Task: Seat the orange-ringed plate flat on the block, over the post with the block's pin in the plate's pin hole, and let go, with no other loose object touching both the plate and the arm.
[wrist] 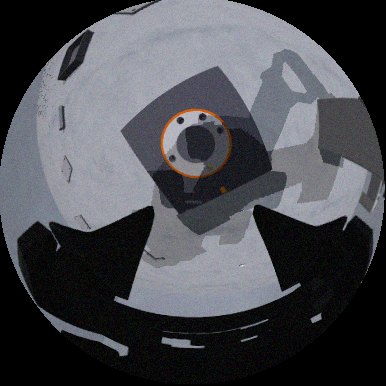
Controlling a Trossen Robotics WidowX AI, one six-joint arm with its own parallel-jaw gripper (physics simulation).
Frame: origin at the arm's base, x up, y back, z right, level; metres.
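Seen in the pictures: gripper, fingertip midpoint: [205,210].
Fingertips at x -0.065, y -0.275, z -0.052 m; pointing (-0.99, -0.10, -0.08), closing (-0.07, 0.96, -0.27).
Note:
Pixels of each thing's top centre, then the offset from my fingertips to it. "*": a spot on its surface instead.
- orange-ringed plate, middle of its top: [195,143] dx -0.025, dy +0.004, dz +0.052 m
- dark square, surface spot: [212,90] * dx -0.036, dy +0.034, dz +0.098 m
- small dark bar, middle of its top: [57,117] dx -0.046, dy -0.243, dz +0.233 m
- thin pale diamond-shaped piece, middle of its top: [65,169] dx -0.056, dy -0.294, dz +0.119 m
- flat piece, middle of its top: [80,222] dx -0.055, dy -0.384, dz -0.031 m
The orange-ringed plate [171,135] lies on a dark square [212,90] near the middle of the wrist view. It is a pale disc with a wide central hole and several small dark holes, and shadow covers part of it. My gripper [205,210] is open, with nothing between its fingers; the black fingers stand wide apart at the lower left and lower right, and the plate shows beyond the gap between their tips. A grey-brown box-like body [345,125] stands at the right edge; I cannot tell whether it is the block. No post or pin can be made out.
A black rectangular frame [63,73] is at the upper left. Below it are a small dark bar [62,117], a thin pale diamond-shaped piece [67,169] and another flat piece [82,221]. Part of a flat piece [134,9] shows at the top edge. Arm shadows cross the surface.

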